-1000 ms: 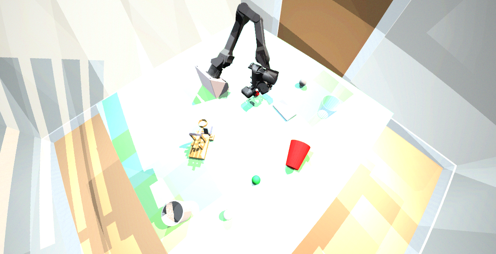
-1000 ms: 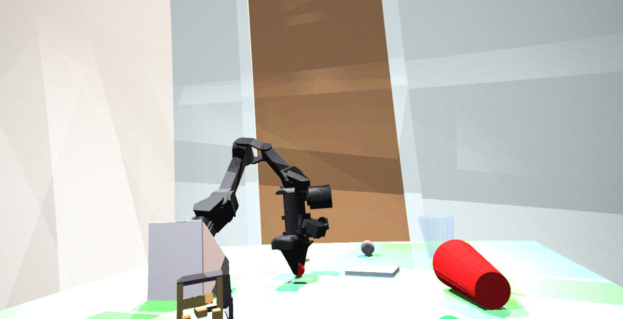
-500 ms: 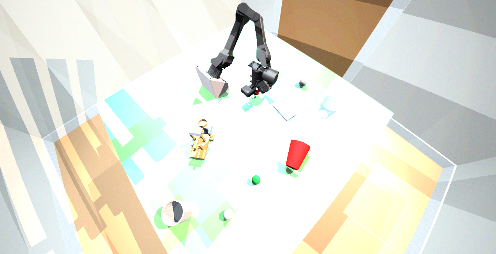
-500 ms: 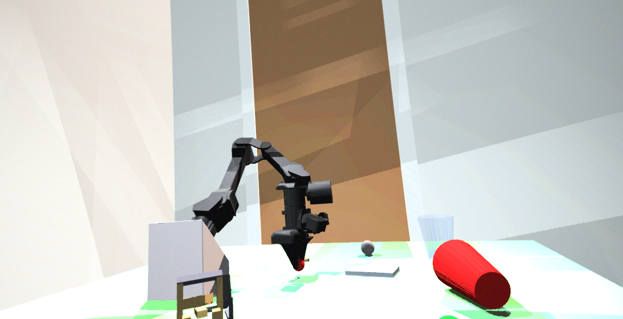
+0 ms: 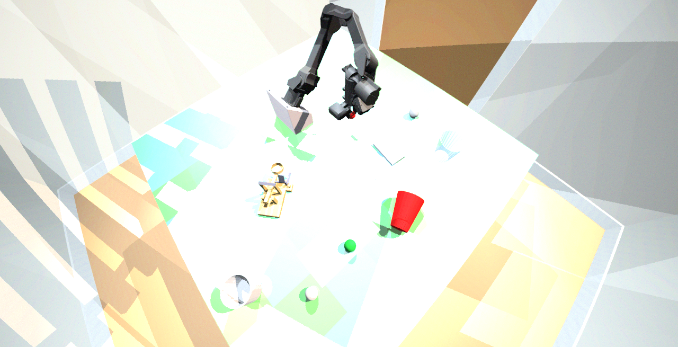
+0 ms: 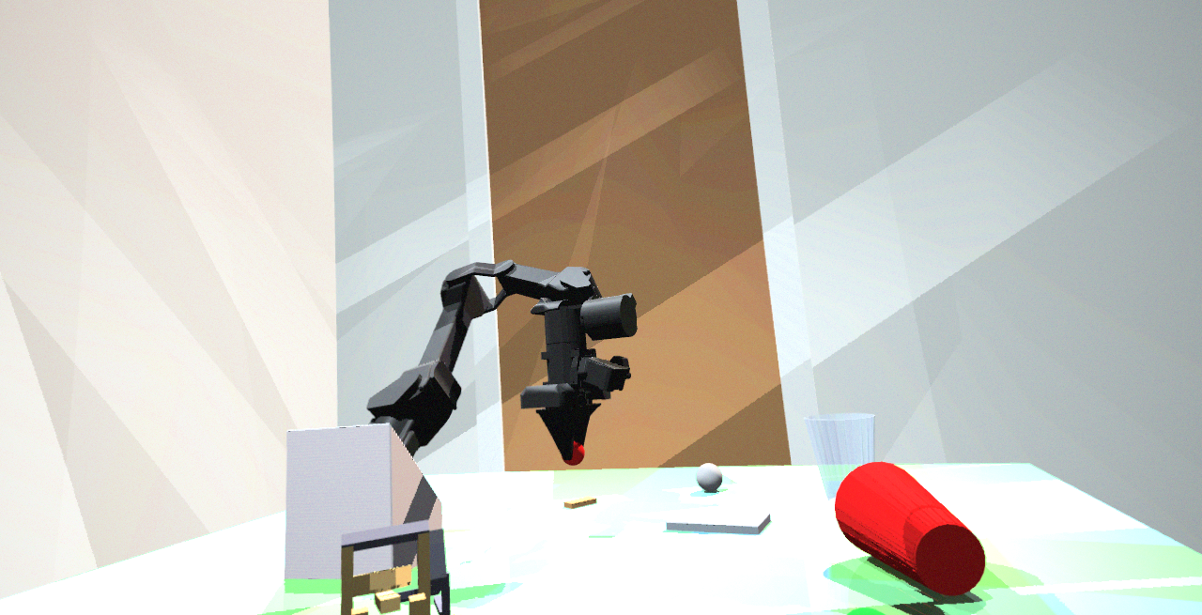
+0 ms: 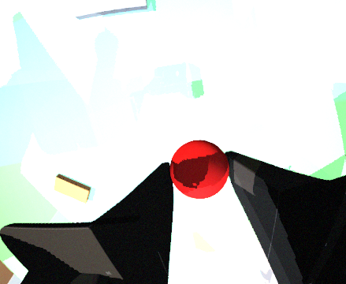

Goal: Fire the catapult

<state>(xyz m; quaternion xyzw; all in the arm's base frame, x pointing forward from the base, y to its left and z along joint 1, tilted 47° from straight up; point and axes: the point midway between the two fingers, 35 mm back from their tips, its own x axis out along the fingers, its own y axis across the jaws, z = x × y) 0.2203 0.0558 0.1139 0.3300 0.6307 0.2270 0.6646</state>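
Now: the wooden catapult 38 cm to the right of my gripper tip, 4 cm below it and 3 cm behind it. Also, from my gripper tip: flat plate: 19 cm ahead, 9 cm below, 2 cm to the left; then wooden piece: 17 cm to the left, 9 cm below, 4 cm behind; then red ball: 1 cm above.
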